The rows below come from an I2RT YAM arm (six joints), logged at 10 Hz.
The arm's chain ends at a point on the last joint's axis. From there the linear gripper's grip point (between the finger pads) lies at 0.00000 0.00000 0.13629 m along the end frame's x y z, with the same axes.
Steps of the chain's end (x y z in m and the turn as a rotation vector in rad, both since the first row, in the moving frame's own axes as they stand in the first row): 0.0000, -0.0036, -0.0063, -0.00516, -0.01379, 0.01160; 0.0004, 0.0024, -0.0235, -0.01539, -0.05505, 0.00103; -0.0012, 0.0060, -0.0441, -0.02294, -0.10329, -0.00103; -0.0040, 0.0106, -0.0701, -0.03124, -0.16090, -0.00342; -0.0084, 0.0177, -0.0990, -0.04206, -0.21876, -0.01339; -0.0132, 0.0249, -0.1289, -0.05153, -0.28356, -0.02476
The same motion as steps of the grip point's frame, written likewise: -0.0019, -0.0029, -0.0063, -0.00516, -0.01379, 0.01160; -0.0071, 0.0045, -0.0237, -0.01539, -0.05505, 0.00103; -0.0152, 0.0091, -0.0449, -0.02294, -0.10329, -0.00103; -0.0258, 0.0149, -0.0719, -0.03124, -0.16090, -0.00342; -0.0379, 0.0236, -0.1024, -0.04206, -0.21876, -0.01339; -0.0512, 0.0323, -0.1345, -0.05153, -0.28356, -0.02476
